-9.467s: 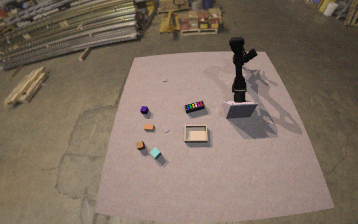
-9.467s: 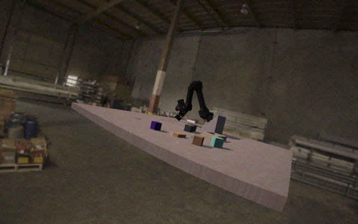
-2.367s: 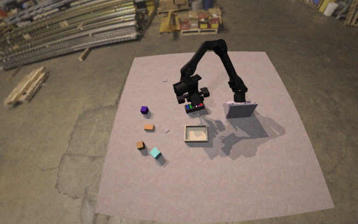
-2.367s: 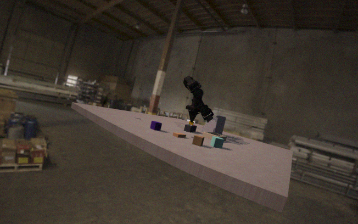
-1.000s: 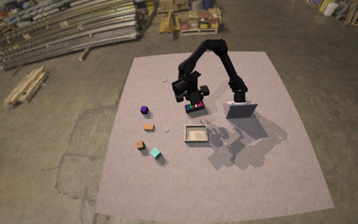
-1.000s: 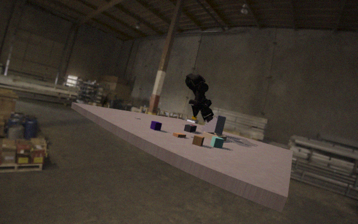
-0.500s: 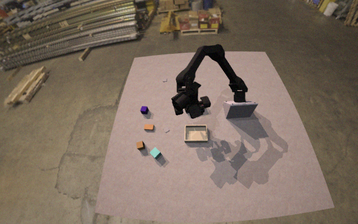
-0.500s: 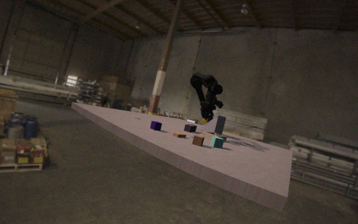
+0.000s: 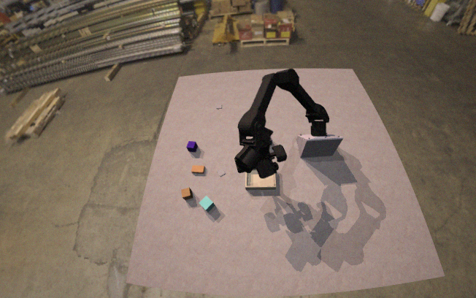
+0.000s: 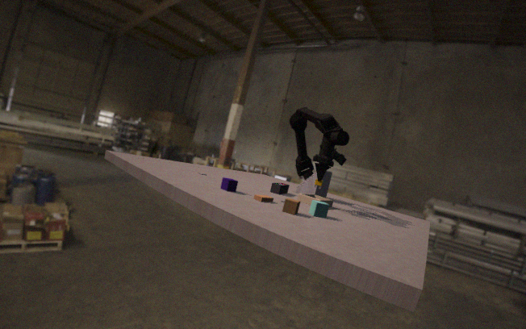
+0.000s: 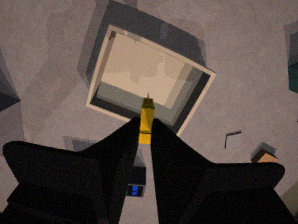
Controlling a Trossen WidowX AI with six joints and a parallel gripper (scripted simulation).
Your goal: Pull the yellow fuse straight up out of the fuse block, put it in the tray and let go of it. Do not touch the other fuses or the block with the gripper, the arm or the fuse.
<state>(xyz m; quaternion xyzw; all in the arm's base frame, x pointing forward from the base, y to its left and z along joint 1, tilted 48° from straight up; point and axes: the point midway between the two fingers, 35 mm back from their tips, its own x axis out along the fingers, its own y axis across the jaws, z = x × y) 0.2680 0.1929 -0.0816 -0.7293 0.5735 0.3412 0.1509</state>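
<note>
The beige tray is 9 cm below my gripper tip and 1 cm to the left of it. Round my gripper tip: yellow fuse 1 cm below.
</note>
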